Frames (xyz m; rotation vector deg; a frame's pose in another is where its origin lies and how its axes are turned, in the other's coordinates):
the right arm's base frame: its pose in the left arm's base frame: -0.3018 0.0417 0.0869 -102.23 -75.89 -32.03
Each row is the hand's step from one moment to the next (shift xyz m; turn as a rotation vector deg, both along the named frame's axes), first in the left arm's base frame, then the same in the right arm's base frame.
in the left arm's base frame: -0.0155 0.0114 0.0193 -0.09 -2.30 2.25
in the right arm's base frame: 0.0155 -0.0224 0.0004 0.36 -0.63 -3.14
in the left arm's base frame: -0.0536 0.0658 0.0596 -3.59 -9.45 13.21
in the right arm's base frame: 0.0632 -0.0777 0.0268 3.33 -6.98 -14.73
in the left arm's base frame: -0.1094 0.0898 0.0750 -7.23 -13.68 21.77
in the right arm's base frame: 0.0689 -0.1376 0.0445 6.10 -12.93 -22.56
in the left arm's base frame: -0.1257 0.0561 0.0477 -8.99 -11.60 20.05
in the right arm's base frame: 0.0238 -0.1396 0.0342 5.38 -14.18 -19.68
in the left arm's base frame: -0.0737 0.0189 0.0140 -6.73 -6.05 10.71
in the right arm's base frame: -0.0044 -0.0755 0.0164 2.29 -9.38 -10.16
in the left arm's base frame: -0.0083 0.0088 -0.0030 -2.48 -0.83 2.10
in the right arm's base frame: -0.0002 -0.0076 0.0099 0.25 -2.96 -1.56
